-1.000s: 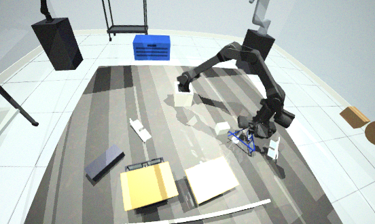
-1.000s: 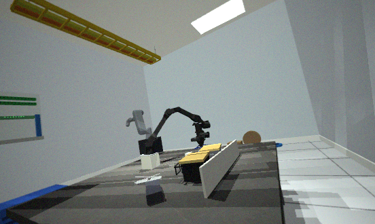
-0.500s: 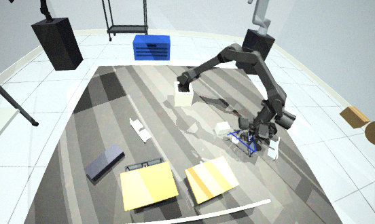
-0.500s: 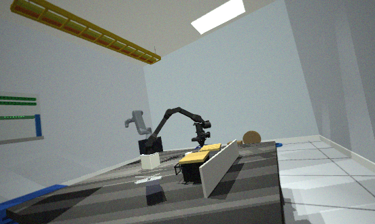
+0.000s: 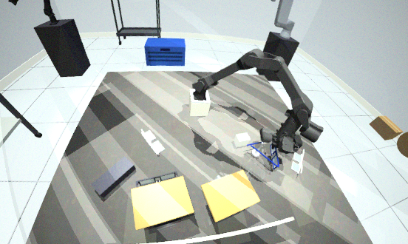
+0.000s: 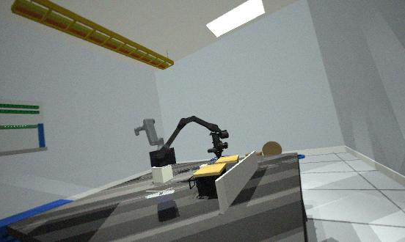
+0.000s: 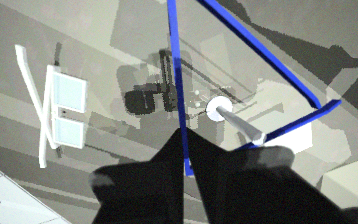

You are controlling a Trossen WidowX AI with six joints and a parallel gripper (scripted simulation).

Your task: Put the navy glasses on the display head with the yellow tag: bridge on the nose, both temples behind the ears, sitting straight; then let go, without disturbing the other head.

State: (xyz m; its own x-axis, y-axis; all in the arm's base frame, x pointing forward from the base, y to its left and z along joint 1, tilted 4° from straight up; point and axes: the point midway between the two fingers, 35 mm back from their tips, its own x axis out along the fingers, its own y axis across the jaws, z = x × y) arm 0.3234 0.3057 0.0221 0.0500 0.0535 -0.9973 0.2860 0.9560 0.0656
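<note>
Right now my gripper tip is 6 cm to the left of the grey peg, 3 cm above it and 2 cm past it. From my gripper tip the other things lie so: dark display head (50 cm to the right, 15 cm ahead); long white board (38 cm to the right, 30 cm ahead); white block (12 cm to the right, 8 cm behind, 3 cm below).
</note>
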